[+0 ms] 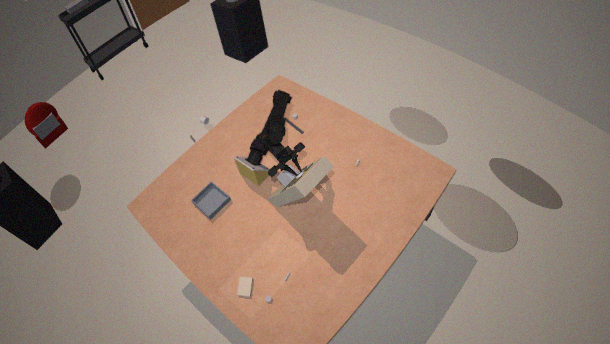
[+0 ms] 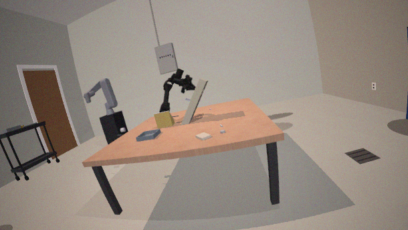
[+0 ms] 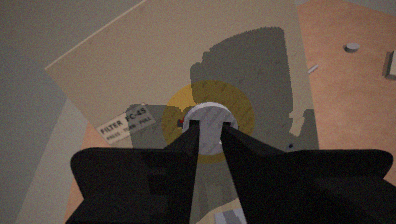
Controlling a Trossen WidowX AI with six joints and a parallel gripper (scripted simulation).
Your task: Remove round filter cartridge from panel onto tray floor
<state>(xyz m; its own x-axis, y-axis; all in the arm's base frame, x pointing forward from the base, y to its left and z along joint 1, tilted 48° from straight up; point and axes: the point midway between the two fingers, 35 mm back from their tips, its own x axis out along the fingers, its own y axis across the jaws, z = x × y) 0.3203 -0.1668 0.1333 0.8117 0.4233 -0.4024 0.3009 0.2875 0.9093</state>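
The beige service panel is 3 cm behind my gripper tip and 8 cm below it. Round my gripper tip: round grey filter cartridge (1 cm ahead, 1 cm below); then cream block (4 cm ahead, 49 cm to the right, 26 cm below); then blue-grey tray (41 cm behind, 27 cm to the right, 26 cm below).
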